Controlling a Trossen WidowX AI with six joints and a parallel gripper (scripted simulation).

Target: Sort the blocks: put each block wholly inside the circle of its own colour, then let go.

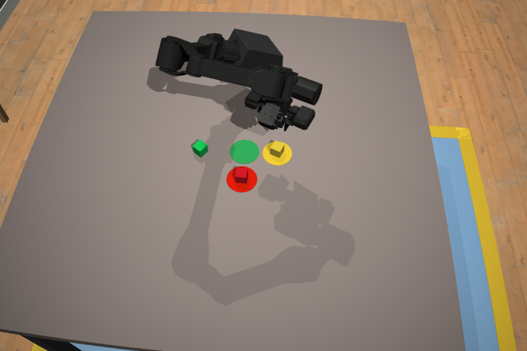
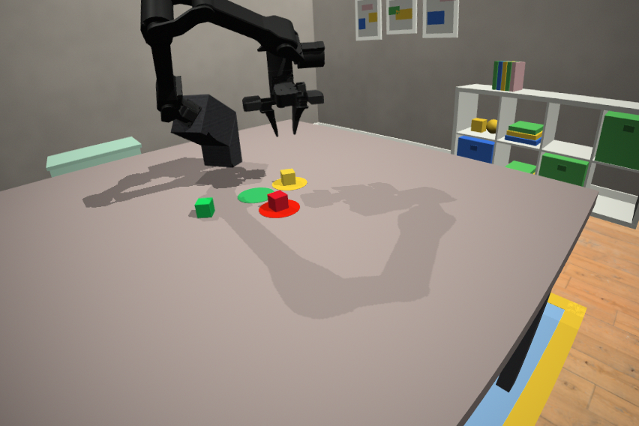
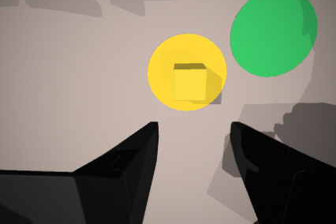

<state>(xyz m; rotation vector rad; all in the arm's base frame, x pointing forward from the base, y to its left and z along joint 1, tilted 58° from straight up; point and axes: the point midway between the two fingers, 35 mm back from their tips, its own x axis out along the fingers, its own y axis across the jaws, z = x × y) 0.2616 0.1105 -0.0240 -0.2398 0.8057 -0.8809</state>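
Now: hand 230 mm to the left of the green block, 140 mm above it and 50 mm past it. Also, from my hand: yellow circle 160 mm below; yellow block 140 mm below; green circle 160 mm below, 100 mm to the right, 30 mm behind.
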